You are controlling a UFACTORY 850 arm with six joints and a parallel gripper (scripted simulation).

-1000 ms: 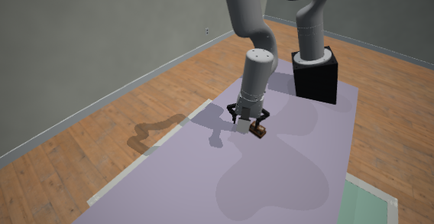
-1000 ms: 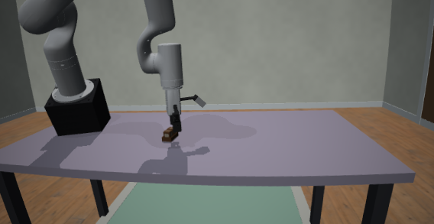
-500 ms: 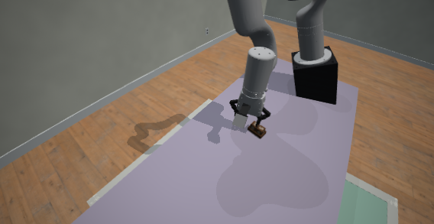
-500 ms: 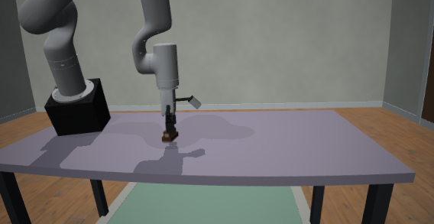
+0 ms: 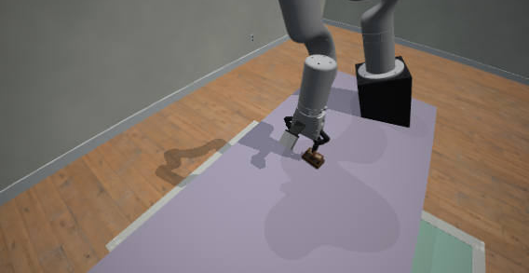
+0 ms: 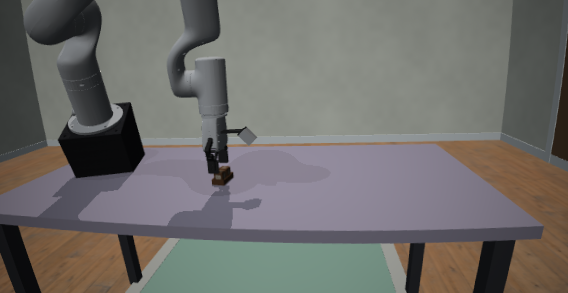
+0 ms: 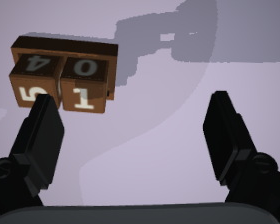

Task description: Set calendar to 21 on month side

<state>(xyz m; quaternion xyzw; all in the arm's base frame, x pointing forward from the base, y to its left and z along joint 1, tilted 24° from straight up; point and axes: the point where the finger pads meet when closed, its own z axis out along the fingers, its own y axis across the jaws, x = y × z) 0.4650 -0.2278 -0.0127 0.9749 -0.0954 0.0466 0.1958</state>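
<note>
My hand is 40 mm to the right of the brown cube and 50 mm above it. From my hand the other things lie so: digit cube (10 mm ahead, 70 mm to the left, 50 mm below); brown tray (50 mm to the left, 60 mm below).
</note>
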